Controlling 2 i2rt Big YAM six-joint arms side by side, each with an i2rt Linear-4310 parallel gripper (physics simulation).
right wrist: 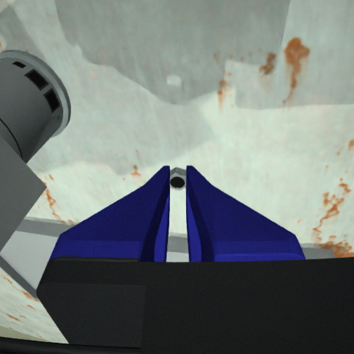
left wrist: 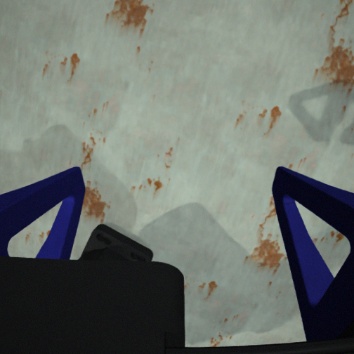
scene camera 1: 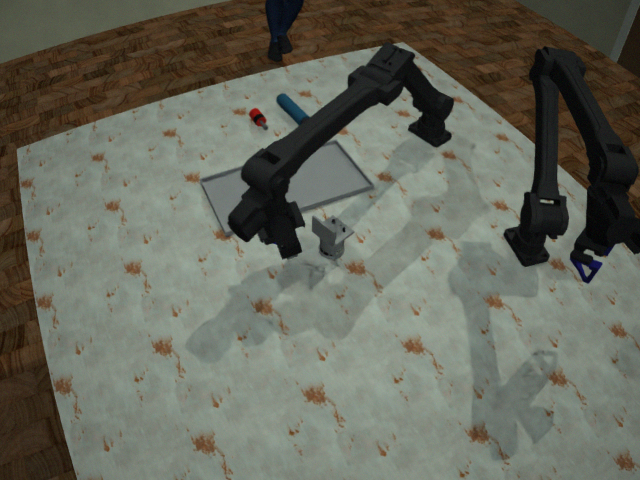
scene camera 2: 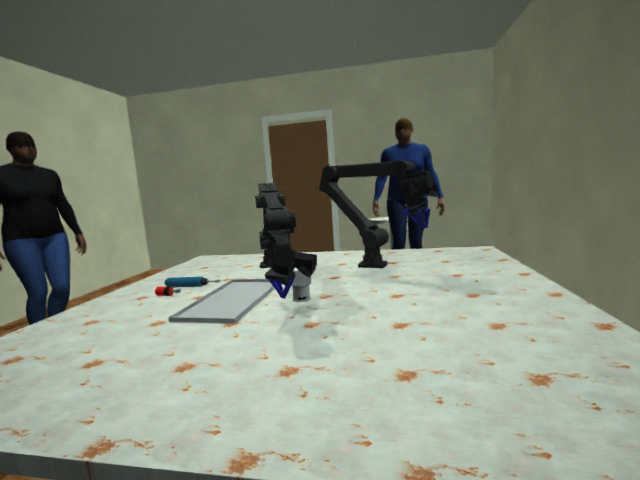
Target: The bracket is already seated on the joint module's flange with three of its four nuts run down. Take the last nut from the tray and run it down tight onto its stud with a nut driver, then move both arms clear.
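Places are measured from the left arm's base along level axes (x ahead, y right, z down), in millimetres.
Pixels of known places: left gripper, fingertip midpoint: [scene camera 1: 595, 268] [scene camera 2: 421, 225]; right gripper, fingertip midpoint: [scene camera 2: 283, 297]; left arm's base at its link origin: [scene camera 1: 525, 247] [scene camera 2: 372, 265]; right arm's base at its link origin: [scene camera 1: 429, 133].
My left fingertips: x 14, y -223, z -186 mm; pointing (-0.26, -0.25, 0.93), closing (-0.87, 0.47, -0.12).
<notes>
For each thing: its middle in the pictures, then the offset to it from my left fingertips. "*": a spot on its surface instead.
- joint module at the middle of its body: [scene camera 1: 332, 238] [scene camera 2: 301, 288] dx +485, dy +338, dz +149 mm
- grey bracket at the middle of its body: [scene camera 1: 333, 225] [scene camera 2: 300, 276] dx +485, dy +338, dz +104 mm
- blue driver at the middle of its body: [scene camera 1: 298, 115] [scene camera 2: 192, 281] dx +439, dy +872, dz +166 mm
- red driver at the middle of its body: [scene camera 1: 260, 120] [scene camera 2: 168, 291] dx +559, dy +877, dz +169 mm
- grey tray at a spot on its surface: [scene camera 1: 213, 210] [scene camera 2: 204, 322] * dx +746, dy +531, dz +183 mm
My right gripper [right wrist: 177, 176] [scene camera 2: 282, 295] is shut on a small grey hex nut [right wrist: 177, 181], held between its fingertips. It hangs beside the joint module [scene camera 1: 330, 249] [scene camera 2: 301, 292] [right wrist: 30, 100], to its left in scene camera 1, apart from it. The grey bracket [scene camera 1: 333, 228] [right wrist: 15, 187] sits on top of the module; small dark studs or nuts show on it, too small to tell apart. My left gripper [left wrist: 178, 177] [scene camera 1: 587, 279] [scene camera 2: 424, 225] is open and empty, high over the table at the right. A blue driver [scene camera 1: 292, 108] [scene camera 2: 186, 281] and a red driver [scene camera 1: 257, 117] [scene camera 2: 164, 290] lie behind the tray.
The grey tray [scene camera 1: 212, 211] [scene camera 2: 201, 320] lies behind the bracket in scene camera 1, partly under my right arm. No nut can be made out in it. The left arm's base [scene camera 1: 526, 248] stands at the right of the table. Two people stand beyond the table in scene camera 2.
</notes>
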